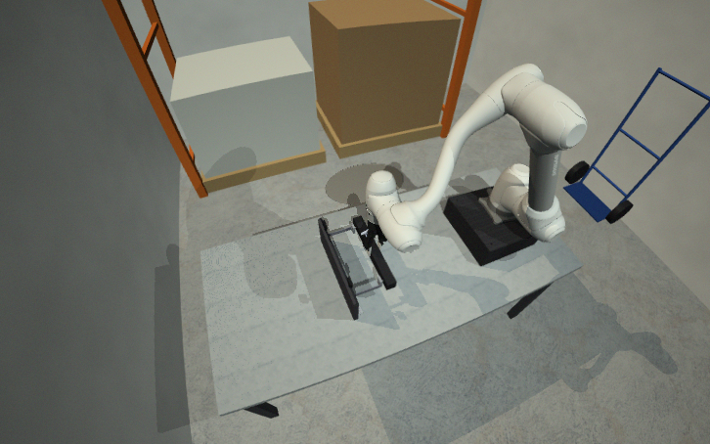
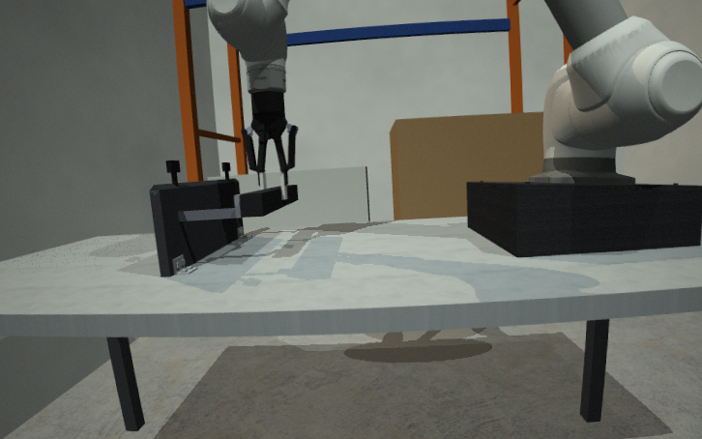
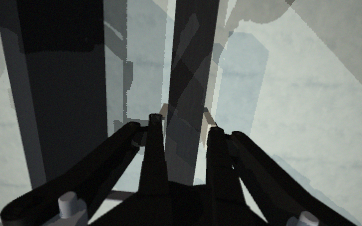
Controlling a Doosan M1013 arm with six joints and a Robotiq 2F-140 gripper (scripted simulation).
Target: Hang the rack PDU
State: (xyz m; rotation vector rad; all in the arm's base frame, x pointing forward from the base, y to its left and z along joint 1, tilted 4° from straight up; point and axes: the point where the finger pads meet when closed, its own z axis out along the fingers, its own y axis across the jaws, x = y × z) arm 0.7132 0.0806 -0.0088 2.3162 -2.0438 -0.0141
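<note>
Now: hand 20 mm short of the rack PDU and 30 mm above it. Round my hand: mounting board: 170 mm ahead, 20 mm to the left, 70 mm below.
</note>
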